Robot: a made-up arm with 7 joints. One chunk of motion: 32 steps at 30 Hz.
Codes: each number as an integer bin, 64 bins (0 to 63) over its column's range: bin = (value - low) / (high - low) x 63, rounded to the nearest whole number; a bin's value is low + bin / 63 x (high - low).
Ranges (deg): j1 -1.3..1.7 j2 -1.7..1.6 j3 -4..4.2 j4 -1..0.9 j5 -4.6..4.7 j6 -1.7..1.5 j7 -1.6..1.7
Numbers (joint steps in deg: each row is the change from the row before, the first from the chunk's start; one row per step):
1: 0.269 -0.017 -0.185 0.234 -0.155 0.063 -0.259
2: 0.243 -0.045 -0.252 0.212 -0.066 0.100 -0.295
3: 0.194 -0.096 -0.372 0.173 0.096 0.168 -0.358
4: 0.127 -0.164 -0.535 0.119 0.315 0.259 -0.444
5: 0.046 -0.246 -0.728 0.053 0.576 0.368 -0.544
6: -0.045 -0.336 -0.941 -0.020 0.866 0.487 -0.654
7: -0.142 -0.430 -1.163 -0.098 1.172 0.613 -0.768
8: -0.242 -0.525 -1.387 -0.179 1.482 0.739 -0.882
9: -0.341 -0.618 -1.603 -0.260 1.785 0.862 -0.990
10: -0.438 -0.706 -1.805 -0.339 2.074 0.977 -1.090
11: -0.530 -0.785 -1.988 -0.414 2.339 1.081 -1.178
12: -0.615 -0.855 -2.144 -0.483 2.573 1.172 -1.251
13: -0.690 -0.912 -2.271 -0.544 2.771 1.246 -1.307
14: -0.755 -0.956 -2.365 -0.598 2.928 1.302 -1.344
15: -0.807 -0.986 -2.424 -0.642 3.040 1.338 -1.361
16: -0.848 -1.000 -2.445 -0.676 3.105 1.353 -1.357
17: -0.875 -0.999 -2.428 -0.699 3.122 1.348 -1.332
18: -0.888 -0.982 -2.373 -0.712 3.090 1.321 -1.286
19: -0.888 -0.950 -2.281 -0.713 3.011 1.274 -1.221
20: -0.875 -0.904 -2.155 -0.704 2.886 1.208 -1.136
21: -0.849 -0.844 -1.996 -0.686 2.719 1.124 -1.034
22: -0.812 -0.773 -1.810 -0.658 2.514 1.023 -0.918
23: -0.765 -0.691 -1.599 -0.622 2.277 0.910 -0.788
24: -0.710 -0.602 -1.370 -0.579 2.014 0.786 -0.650
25: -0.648 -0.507 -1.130 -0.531 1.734 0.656 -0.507
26: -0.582 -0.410 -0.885 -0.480 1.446 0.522 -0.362
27: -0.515 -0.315 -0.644 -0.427 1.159 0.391 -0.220
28: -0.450 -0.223 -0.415 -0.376 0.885 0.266 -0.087
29: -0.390 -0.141 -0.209 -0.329 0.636 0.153 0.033
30: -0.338 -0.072 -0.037 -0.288 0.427 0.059 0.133
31: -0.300 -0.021 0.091 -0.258 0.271 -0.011 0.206
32: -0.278 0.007 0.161 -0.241 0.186 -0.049 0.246
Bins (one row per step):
1: 33 32 29 41 30 35 26
2: 32 32 29 40 31 35 25
3: 31 31 28 39 32 37 24
4: 30 29 27 37 33 39 22
5: 28 28 25 35 35 41 20
6: 26 26 24 32 37 43 18
7: 24 24 22 30 39 46 16
8: 22 22 20 27 41 48 14
9: 20 21 18 25 43 50 12
10: 18 19 17 22 45 53 10
11: 16 17 15 19 47 55 8
12: 14 16 14 17 49 57 7
13: 13 15 13 15 50 58 6
14: 11 14 13 13 51 59 5
15: 10 14 12 12 52 60 5
16: 9 13 12 11 52 60 5
17: 9 13 12 10 52 60 5
18: 9 14 13 10 52 59 6
19: 9 14 13 10 52 59 7
20: 9 15 14 10 51 57 9
21: 9 16 15 10 50 56 11
22: 10 18 17 11 48 54 13
23: 11 19 18 13 47 51 16
24: 12 21 20 14 45 49 18
25: 14 23 22 16 43 46 21
26: 15 25 24 17 41 44 24
27: 16 26 26 19 39 41 26
28: 18 28 28 21 37 39 29
29: 19 30 29 22 35 36 31
30: 20 31 30 24 34 35 33
31: 21 32 31 25 33 33 34
32: 21 33 32 25 32 33 35

